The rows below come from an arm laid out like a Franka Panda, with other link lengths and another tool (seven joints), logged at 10 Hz.
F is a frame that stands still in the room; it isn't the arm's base.
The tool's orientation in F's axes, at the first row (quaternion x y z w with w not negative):
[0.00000 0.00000 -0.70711 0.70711]
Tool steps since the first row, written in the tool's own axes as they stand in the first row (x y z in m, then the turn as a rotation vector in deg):
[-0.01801 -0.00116 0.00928 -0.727 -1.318 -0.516]
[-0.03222 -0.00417 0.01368 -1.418 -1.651 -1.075]
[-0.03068 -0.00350 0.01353 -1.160 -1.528 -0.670]
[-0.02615 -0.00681 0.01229 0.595 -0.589 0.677]
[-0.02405 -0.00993 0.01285 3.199 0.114 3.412]
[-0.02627 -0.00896 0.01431 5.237 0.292 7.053]
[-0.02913 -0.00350 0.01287 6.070 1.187 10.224]
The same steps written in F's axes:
[-0.00116 0.01801 0.00928 -1.318 0.727 -0.516]
[-0.00417 0.03222 0.01368 -1.651 1.418 -1.075]
[-0.00350 0.03068 0.01353 -1.528 1.160 -0.670]
[-0.00681 0.02615 0.01229 -0.589 -0.595 0.677]
[-0.00993 0.02405 0.01285 0.114 -3.199 3.412]
[-0.00896 0.02627 0.01431 0.292 -5.237 7.053]
[-0.00350 0.02913 0.01287 1.187 -6.070 10.224]

